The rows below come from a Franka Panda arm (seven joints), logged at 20 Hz.
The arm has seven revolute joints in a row. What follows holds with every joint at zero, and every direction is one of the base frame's.
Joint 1 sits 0.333 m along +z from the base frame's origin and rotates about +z.
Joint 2 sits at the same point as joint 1 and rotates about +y.
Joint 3 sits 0.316 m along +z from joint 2 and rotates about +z.
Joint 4 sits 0.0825 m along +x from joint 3 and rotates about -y.
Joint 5 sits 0.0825 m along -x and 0.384 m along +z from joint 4 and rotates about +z.
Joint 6 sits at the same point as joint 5 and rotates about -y.
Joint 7 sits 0.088 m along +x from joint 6 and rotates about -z.
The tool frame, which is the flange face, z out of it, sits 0.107 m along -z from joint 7; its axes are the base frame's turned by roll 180, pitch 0 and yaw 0 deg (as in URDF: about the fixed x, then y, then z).
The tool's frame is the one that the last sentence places.
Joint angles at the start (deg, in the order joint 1, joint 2, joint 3, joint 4, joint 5, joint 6, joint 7):
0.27 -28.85 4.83 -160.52 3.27 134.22 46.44
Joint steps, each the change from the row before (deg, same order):
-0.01 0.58 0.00 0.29 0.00 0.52 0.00
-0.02 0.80 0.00 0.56 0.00 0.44 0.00
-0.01 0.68 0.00 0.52 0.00 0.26 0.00
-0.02 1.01 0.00 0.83 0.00 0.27 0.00
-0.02 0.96 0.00 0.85 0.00 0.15 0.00
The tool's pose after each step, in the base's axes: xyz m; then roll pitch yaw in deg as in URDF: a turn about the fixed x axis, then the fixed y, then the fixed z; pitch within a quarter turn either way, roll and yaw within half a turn. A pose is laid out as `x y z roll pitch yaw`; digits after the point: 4 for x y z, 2 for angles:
0.3556 0.0296 0.3518 -177.92 -1.78 -44.15
0.3596 0.0299 0.3518 -177.74 -1.88 -44.15
0.3630 0.0303 0.3518 -177.63 -1.92 -44.15
0.3681 0.0307 0.3521 -177.52 -1.93 -44.14
0.3732 0.0312 0.3525 -177.45 -1.91 -44.14

